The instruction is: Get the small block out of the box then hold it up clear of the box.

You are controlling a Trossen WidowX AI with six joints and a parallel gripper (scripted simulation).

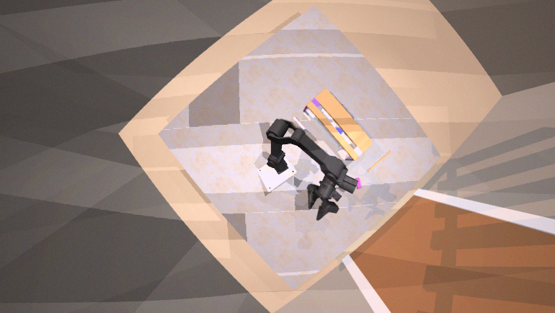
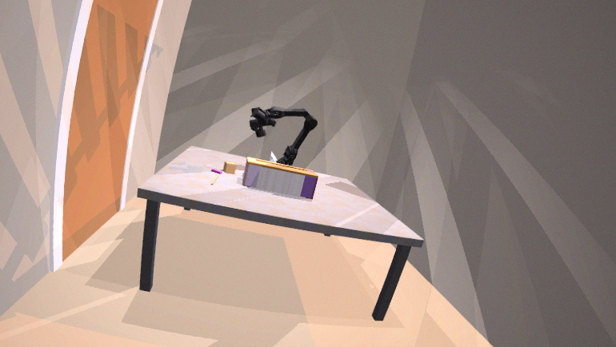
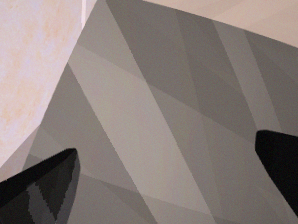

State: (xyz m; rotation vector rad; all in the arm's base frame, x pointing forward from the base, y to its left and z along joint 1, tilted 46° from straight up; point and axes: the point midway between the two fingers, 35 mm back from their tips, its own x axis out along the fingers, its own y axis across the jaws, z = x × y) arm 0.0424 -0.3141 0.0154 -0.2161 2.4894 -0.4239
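The blue block lies 360 mm ahead of my gripper tip, 220 mm to the left of it and 210 mm below it. From my gripper tip the other things lie so: pink piece 320 mm ahead, 110 mm to the right, 290 mm below; then tan cube 240 mm ahead, 50 mm to the right, 270 mm below.
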